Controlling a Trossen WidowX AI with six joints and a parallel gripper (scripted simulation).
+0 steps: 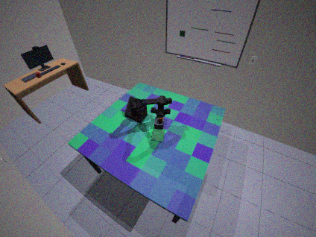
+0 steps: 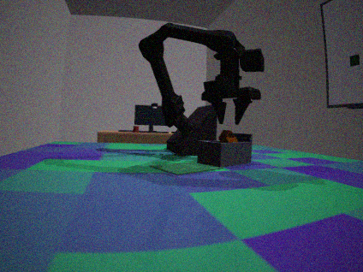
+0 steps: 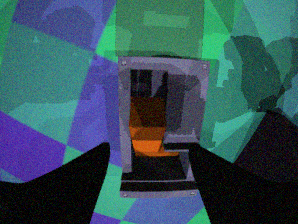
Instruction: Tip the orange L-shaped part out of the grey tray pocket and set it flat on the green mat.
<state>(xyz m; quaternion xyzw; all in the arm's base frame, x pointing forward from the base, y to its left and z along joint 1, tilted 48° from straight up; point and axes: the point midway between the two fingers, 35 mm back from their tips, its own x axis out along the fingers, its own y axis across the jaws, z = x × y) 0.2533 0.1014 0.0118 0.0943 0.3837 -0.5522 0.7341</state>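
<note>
Now: the orange L-shaped part 30 mm behind my gripper tip, 20 mm to the left of it and 70 mm below it. Round my gripper tip: green mat (50 mm ahead, 140 mm to the right, 130 mm below).
</note>
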